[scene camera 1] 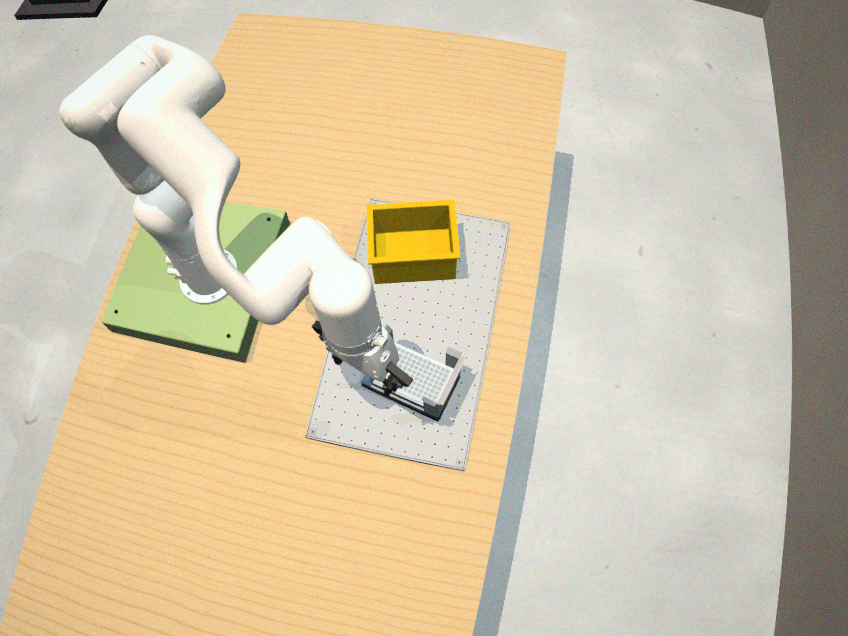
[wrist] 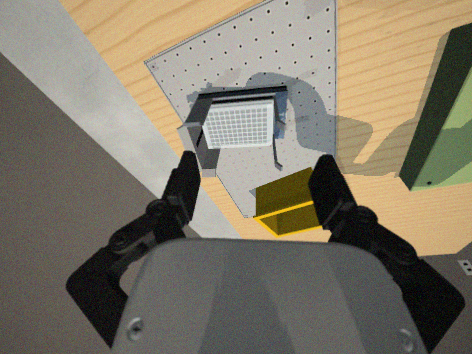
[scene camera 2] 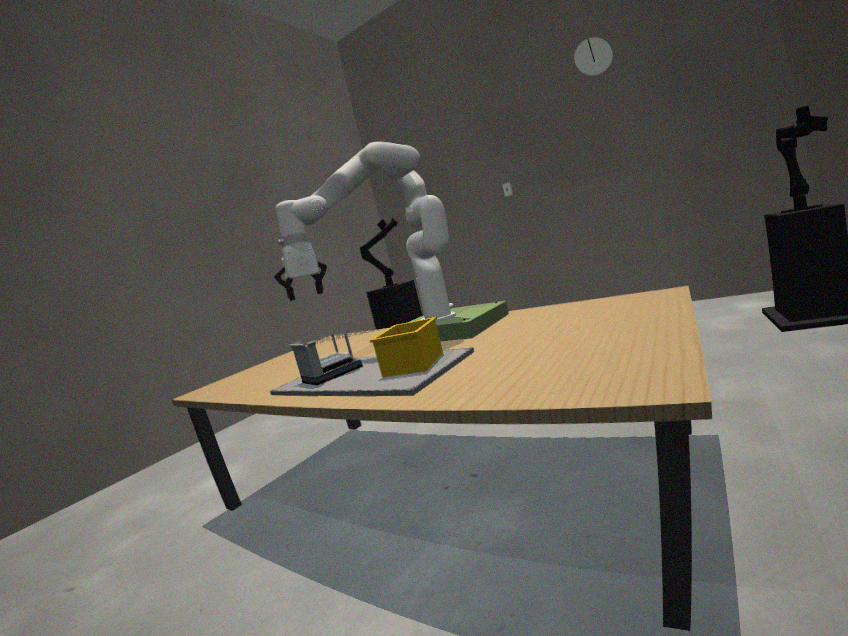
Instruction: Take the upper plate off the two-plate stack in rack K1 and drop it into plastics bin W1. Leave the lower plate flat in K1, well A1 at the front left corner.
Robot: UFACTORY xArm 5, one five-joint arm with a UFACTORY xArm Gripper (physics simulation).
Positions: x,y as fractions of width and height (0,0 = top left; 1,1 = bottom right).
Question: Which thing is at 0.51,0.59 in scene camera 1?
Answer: A white gridded plate.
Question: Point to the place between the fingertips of my gripper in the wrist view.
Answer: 0.54,0.47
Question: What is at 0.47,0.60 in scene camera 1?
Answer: My gripper.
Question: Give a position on a white gridded plate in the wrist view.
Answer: At 0.52,0.35
